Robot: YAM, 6 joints.
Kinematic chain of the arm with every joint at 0, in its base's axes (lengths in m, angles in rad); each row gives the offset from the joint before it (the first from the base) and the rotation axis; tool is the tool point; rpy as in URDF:
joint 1: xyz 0 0 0.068 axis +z
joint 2: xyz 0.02 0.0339 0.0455 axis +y
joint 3: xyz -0.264 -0.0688 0 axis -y
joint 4: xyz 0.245 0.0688 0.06 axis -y
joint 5: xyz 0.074 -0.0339 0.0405 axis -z
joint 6: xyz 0.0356 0 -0.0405 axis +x
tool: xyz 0 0 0 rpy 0 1.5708 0
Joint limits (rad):
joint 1: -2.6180..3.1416
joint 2: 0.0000..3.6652
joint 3: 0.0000..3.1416
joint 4: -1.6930..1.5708
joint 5: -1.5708..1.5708
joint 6: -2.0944..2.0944
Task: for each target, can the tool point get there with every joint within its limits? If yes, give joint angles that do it. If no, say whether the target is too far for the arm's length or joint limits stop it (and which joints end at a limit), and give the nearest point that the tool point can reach.
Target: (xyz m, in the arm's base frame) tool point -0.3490 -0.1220 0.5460
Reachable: yes | joints 0.2592 0.4763 2.2832 0.1782 0.9274 -0.2003
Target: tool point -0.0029 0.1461 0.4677
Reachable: yes | joints 1.4276 0.7993 1.1342 -0.0554 -0.7302 -1.5497
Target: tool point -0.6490 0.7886 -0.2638
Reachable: no: too far | nearest point -0.3849 0.4676 -0.1072 | short by 0.444 m
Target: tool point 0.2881 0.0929 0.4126
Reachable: yes | joints 0.4175 1.4312 1.1012 1.0666 1.1115 -0.8824
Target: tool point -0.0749 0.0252 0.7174
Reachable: yes | joints -0.0845 1.2150 2.5535 0.2592 -0.5547 -0.5265
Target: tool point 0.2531 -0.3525 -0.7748
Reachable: no: too far | nearest point 0.1952 -0.2719 -0.3699 | short by 0.417 m
